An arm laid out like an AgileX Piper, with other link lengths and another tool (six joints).
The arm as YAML. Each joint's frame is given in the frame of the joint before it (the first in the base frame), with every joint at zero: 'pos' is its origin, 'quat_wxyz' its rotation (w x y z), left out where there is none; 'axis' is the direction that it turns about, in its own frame. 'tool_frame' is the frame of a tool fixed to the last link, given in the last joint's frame.
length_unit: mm
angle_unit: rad
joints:
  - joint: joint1
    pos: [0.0, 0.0, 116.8]
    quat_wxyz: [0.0, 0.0, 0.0, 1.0]
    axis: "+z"
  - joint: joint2
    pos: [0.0, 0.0, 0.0]
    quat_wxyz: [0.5, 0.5, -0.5, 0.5]
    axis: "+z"
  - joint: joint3
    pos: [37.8, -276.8, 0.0]
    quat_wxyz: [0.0, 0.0, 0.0, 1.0]
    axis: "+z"
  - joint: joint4
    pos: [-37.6, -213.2, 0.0]
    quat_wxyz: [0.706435, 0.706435, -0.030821, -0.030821]
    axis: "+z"
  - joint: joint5
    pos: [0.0, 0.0, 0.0]
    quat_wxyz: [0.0, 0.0, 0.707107, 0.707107]
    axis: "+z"
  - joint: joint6
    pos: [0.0, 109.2, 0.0]
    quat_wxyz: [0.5, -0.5, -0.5, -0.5]
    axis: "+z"
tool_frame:
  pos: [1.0, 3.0, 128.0]
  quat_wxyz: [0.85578, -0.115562, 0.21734, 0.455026]
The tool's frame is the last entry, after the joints.
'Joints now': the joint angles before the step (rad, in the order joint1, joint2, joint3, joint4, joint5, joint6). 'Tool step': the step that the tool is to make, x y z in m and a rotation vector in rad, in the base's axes. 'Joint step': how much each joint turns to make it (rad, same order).
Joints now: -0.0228 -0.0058 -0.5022 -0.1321 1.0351 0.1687
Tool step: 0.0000 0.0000 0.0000 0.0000 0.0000 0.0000
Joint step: 0.0000 0.0000 0.0000 0.0000 0.0000 0.0000
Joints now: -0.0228 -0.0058 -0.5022 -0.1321 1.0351 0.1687
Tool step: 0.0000 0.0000 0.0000 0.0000 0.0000 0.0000
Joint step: 0.0000 0.0000 0.0000 0.0000 0.0000 0.0000
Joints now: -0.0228 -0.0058 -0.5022 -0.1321 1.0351 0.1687
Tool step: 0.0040 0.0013 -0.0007 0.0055 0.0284 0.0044
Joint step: 0.0003 0.0427 -0.0059 0.0061 -0.0083 0.0004
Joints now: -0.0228 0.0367 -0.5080 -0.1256 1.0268 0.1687
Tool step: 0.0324 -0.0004 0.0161 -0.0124 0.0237 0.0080
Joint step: -0.0002 0.1964 -0.0216 -0.0128 -0.1518 0.0084
